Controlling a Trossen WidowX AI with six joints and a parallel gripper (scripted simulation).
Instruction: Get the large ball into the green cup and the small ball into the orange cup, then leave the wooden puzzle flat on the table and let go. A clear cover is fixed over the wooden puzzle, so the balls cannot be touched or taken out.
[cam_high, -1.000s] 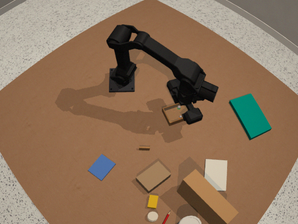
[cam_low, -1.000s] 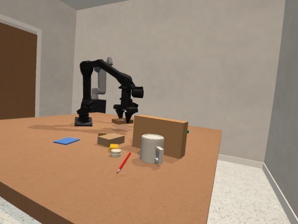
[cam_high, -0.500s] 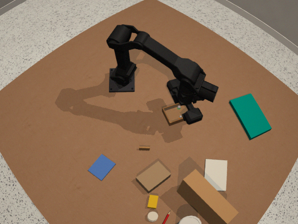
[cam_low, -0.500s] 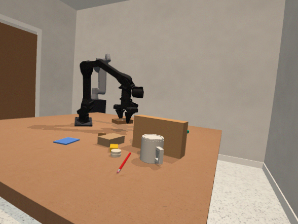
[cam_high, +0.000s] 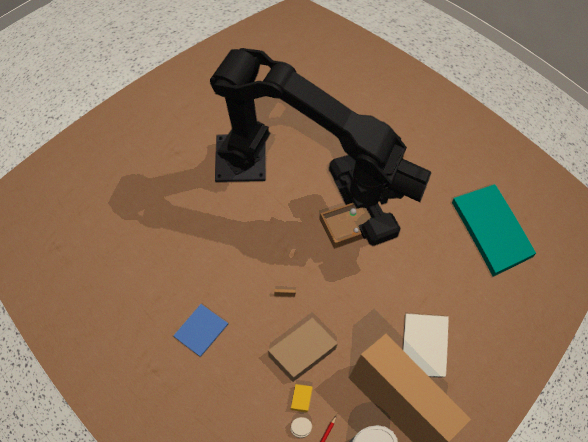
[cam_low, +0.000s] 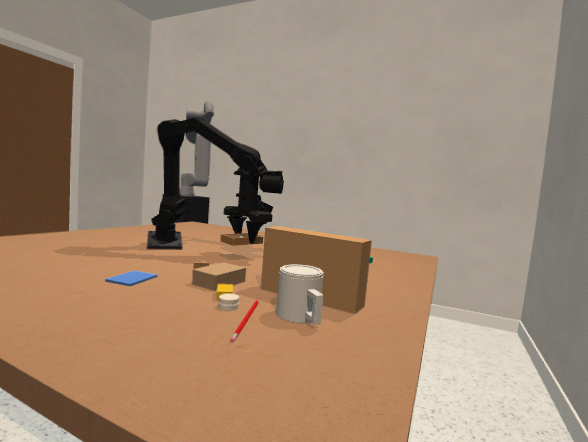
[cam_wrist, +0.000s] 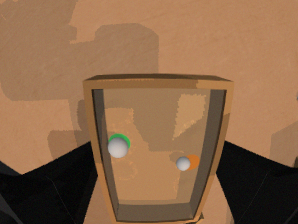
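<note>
The wooden puzzle is 30 mm below my hand and 10 mm to the right of it. Also, from my hand: green slab: 280 mm to the left, 190 mm ahead, 80 mm below; then white slab: 280 mm ahead, 90 mm below, 50 mm to the right; then tan box: 240 mm to the right, 130 mm ahead, 70 mm below.
</note>
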